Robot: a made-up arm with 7 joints. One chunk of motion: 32 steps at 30 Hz.
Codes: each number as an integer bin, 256 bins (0 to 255) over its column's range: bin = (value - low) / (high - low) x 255, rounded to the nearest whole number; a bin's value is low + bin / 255 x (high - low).
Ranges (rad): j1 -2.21..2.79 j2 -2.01..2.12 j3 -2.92..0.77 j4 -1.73..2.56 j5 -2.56..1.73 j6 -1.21..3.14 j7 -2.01..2
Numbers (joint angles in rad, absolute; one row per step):
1: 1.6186 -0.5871 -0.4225 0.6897 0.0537 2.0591 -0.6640
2: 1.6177 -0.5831 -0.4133 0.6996 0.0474 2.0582 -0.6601
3: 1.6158 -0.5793 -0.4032 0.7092 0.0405 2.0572 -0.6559
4: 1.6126 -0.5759 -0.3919 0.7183 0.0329 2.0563 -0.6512
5: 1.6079 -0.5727 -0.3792 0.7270 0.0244 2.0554 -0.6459
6: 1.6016 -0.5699 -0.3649 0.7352 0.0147 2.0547 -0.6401
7: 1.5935 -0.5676 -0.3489 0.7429 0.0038 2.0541 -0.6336
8: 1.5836 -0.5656 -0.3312 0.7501 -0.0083 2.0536 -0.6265
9: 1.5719 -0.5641 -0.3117 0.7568 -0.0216 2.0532 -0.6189
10: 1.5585 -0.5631 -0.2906 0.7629 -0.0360 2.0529 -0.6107
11: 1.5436 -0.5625 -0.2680 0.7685 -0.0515 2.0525 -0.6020
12: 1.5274 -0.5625 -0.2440 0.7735 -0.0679 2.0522 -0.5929
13: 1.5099 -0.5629 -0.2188 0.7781 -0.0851 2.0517 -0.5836
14: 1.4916 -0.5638 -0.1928 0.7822 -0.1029 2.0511 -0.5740
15: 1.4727 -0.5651 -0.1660 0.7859 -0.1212 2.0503 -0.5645
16: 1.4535 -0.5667 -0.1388 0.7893 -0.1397 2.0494 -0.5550
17: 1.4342 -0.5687 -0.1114 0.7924 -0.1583 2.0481 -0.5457
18: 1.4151 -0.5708 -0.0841 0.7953 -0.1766 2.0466 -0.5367
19: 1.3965 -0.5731 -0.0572 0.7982 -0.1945 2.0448 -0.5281
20: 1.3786 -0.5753 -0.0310 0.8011 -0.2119 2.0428 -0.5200
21: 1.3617 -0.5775 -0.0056 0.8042 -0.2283 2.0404 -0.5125
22: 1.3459 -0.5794 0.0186 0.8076 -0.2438 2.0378 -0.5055
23: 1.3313 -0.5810 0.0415 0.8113 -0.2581 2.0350 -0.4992
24: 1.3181 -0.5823 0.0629 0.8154 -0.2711 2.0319 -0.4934
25: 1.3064 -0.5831 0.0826 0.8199 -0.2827 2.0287 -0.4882
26: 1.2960 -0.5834 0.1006 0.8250 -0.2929 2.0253 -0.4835
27: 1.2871 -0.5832 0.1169 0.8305 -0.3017 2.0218 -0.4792
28: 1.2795 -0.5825 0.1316 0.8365 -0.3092 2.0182 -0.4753
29: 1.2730 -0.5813 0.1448 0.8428 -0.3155 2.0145 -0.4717
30: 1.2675 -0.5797 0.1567 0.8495 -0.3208 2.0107 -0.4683
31: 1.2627 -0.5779 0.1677 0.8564 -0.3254 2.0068 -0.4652
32: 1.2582 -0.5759 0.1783 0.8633 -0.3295 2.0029 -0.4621
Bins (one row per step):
1: 195 88 173 144 155 192 86
2: 195 88 173 144 155 192 86
3: 195 88 174 145 155 192 86
4: 195 89 175 146 154 191 86
5: 195 89 176 146 154 191 87
6: 194 89 177 147 153 191 87
7: 194 89 178 147 152 191 88
8: 193 89 179 147 152 191 88
9: 193 89 180 148 151 191 88
10: 192 89 182 148 150 191 89
11: 191 89 183 149 149 191 90
12: 191 89 185 149 148 191 90
13: 190 89 187 149 147 191 91
14: 189 89 188 149 146 191 91
15: 188 89 190 150 145 191 92
16: 187 89 192 150 144 191 93
17: 186 89 194 150 143 191 93
18: 185 89 196 150 142 191 94
19: 184 89 198 150 141 191 94
20: 183 89 200 150 140 191 95
21: 182 88 201 151 139 191 95
22: 181 88 203 151 138 190 96
23: 181 88 205 151 137 190 96
24: 180 88 206 151 136 190 96
25: 179 88 207 152 135 190 97
26: 179 88 209 152 135 190 97
27: 178 88 210 152 134 189 97
28: 178 88 211 153 134 189 98
29: 178 88 212 153 133 189 98
30: 177 88 213 153 133 189 98
31: 177 88 213 154 133 189 98
32: 177 89 214 154 133 188 98

